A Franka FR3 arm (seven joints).
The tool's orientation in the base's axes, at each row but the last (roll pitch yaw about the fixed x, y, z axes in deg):
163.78 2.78 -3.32
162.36 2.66 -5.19
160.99 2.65 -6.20
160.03 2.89 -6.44
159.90 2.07 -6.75
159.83 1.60 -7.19
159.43 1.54 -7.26
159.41 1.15 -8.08
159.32 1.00 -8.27
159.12 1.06 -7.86
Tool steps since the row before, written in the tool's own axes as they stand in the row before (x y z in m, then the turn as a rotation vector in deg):
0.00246 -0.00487 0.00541 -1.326 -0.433 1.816
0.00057 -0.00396 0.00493 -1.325 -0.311 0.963
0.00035 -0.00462 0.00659 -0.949 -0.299 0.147
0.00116 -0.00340 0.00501 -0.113 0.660 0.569
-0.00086 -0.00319 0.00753 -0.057 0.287 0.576
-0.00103 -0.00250 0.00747 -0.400 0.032 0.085
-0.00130 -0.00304 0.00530 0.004 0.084 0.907
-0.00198 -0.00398 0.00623 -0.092 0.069 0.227
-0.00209 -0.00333 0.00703 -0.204 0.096 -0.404
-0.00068 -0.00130 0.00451 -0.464 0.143 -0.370
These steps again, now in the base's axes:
0.00232 0.00304 -0.00667 -1.418 -0.009 -1.798
0.00050 0.00224 -0.00592 -1.365 0.129 -0.949
0.00023 0.00221 -0.00774 -0.928 0.337 -0.192
0.00102 0.00138 -0.00592 -0.219 -0.795 -0.303
-0.00110 0.00054 -0.00813 -0.127 -0.456 -0.440
-0.00127 -0.00007 -0.00784 -0.406 -0.009 -0.058
-0.00133 0.00116 -0.00599 -0.068 -0.392 -0.819
-0.00189 0.00182 -0.00719 -0.115 -0.130 -0.186
-0.00211 0.00095 -0.00772 -0.187 0.081 0.415
-0.00081 -0.00028 -0.00466 -0.453 0.061 0.405

